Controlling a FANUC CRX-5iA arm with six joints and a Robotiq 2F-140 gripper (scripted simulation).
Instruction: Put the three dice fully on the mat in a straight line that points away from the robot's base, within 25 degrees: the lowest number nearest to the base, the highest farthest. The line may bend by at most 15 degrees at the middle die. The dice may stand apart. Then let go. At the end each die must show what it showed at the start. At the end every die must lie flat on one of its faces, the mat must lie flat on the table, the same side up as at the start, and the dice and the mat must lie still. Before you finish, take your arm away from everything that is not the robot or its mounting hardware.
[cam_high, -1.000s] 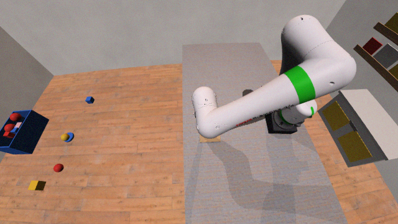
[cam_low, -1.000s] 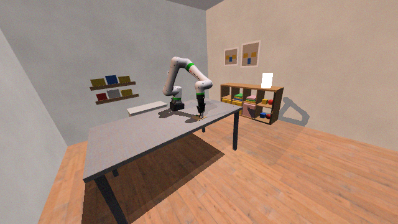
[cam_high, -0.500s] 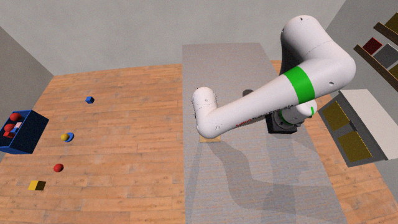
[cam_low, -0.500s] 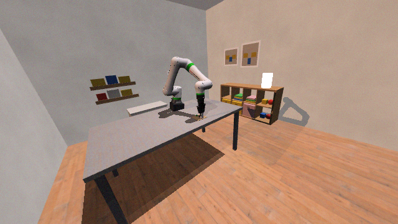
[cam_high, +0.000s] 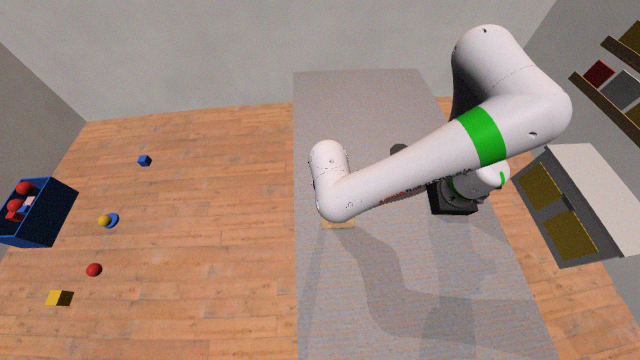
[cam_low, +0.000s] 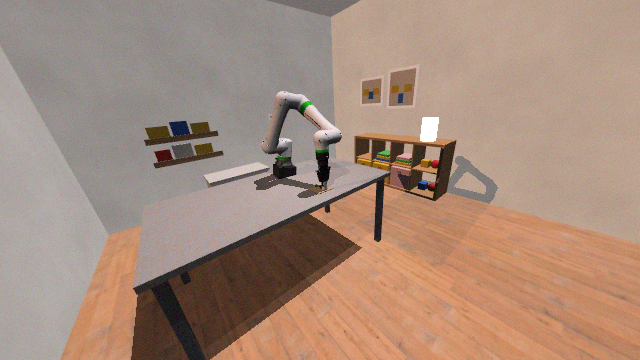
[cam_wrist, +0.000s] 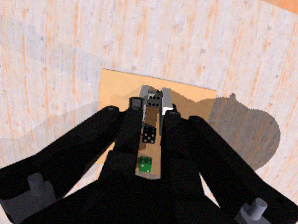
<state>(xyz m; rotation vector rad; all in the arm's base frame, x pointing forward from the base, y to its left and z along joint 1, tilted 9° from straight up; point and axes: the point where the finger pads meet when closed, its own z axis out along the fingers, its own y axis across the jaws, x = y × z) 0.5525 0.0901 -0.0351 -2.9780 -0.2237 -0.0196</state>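
Right now my hand is 30 mm above the white die. Also, from my hand: black die 50 mm behind, 10 mm to the right, 30 mm below; then green die 90 mm behind, 10 mm to the right, 30 mm below; then tan mat 50 mm behind, 10 mm to the right, 40 mm below.
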